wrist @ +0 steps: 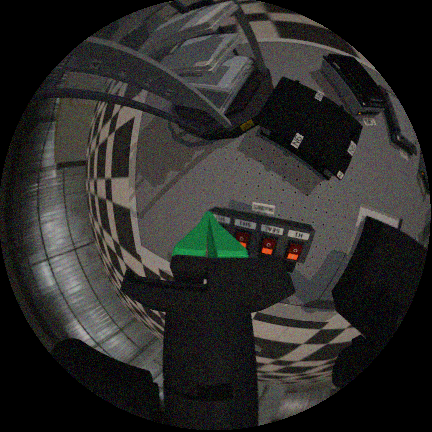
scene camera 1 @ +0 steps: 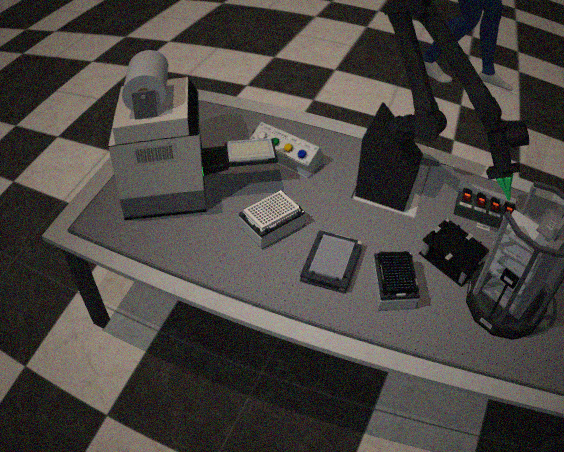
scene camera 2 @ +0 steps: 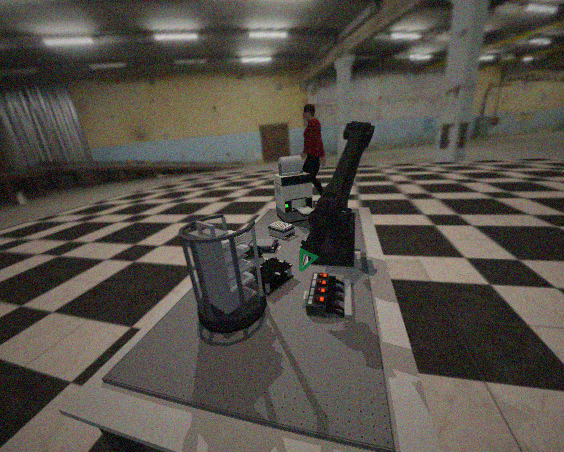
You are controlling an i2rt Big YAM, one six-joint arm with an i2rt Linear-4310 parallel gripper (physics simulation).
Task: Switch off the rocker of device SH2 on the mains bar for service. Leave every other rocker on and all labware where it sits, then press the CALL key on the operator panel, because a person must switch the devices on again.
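Places are measured from the arm's base along level axes (x ahead, y left, z up), in metres.
Pixels of known places: gripper, fingertip midpoint: (wrist: pixel 207 215) (scene camera 1: pixel 509 200) (scene camera 2: pixel 300 270); arm's base, origin of the base link: (scene camera 1: pixel 393 134) (scene camera 2: pixel 338 227).
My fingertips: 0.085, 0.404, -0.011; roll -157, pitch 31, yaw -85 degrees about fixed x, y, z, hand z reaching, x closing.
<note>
Ahead of a thing's pixels: the offset from my fingertips to its middle, as dx, dy, dz. "*": to the spot under its first point.
The dark mains bar (scene camera 1: pixel 475 215) (scene camera 2: pixel 326 309) (wrist: pixel 309 235) lies on the table beside the arm base. My gripper (scene camera 1: pixel 508 198) (scene camera 2: pixel 306 259) (wrist: pixel 207 215) is shut and empty, its green fingers above the SH2 end of the bar. In the wrist view the fingers hide the SH2 rocker and part of its label; its height above the rocker is unclear. The SH2 rocker {-0.069, +0.020, -0.093} (scene camera 1: pixel 509 206) (scene camera 2: pixel 321 299) shows orange in both scene views. The SH1 rocker {-0.064, -0.030, -0.093} (wrist: pixel 242 239), SEAL rocker {-0.059, -0.079, -0.093} (wrist: pixel 268 245) and H1 rocker {-0.054, -0.129, -0.093} (wrist: pixel 294 251) show orange. The operator panel {* +0.036, -0.608, -0.070} (scene camera 1: pixel 314 154) has coloured keys; its lettering is unreadable.
A caged plate carousel {+0.248, +0.084, +0.036} (scene camera 1: pixel 500 320) (scene camera 2: pixel 230 320) stands close to the bar. A black block {+0.171, -0.113, -0.102} (scene camera 1: pixel 452 252) (wrist: pixel 310 125) lies nearby. Plates and holders stand farther along the table. The white device (scene camera 1: pixel 157 170) (scene camera 2: pixel 292 192) extends a tray {+0.165, -0.750, -0.016} (scene camera 1: pixel 251 151) over part of the panel. A person stands beyond the table.
</note>
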